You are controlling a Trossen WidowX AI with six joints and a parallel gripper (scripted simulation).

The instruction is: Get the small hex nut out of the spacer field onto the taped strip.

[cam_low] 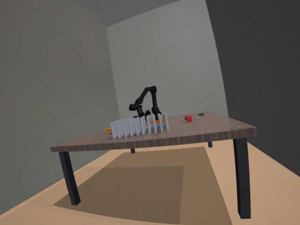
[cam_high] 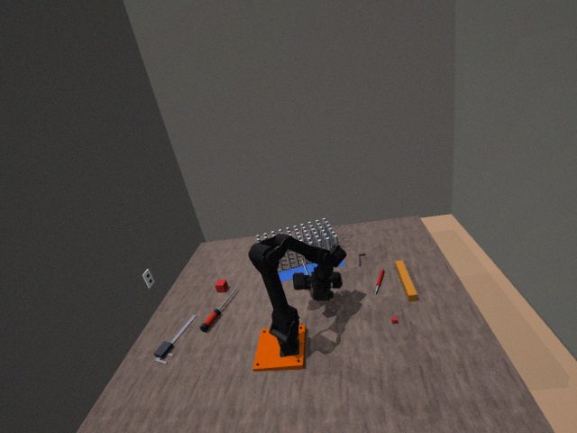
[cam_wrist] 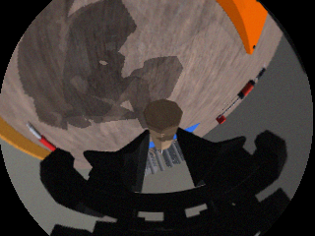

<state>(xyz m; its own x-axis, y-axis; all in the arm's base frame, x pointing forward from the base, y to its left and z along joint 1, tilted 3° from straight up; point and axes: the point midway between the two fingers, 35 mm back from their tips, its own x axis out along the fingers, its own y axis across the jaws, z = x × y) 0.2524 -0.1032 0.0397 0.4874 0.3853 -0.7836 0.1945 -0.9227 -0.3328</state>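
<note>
Right now my gripper tip is 180 mm short of the blue taped strip, 40 mm to the right of it and 40 mm above it. Also, from my gripper tip: hook tool: 100 mm ahead, 20 mm to the left; orange block: 370 mm to the right, 20 mm below; tiny red cube: 280 mm to the right, 190 mm behind, 30 mm below.
</note>
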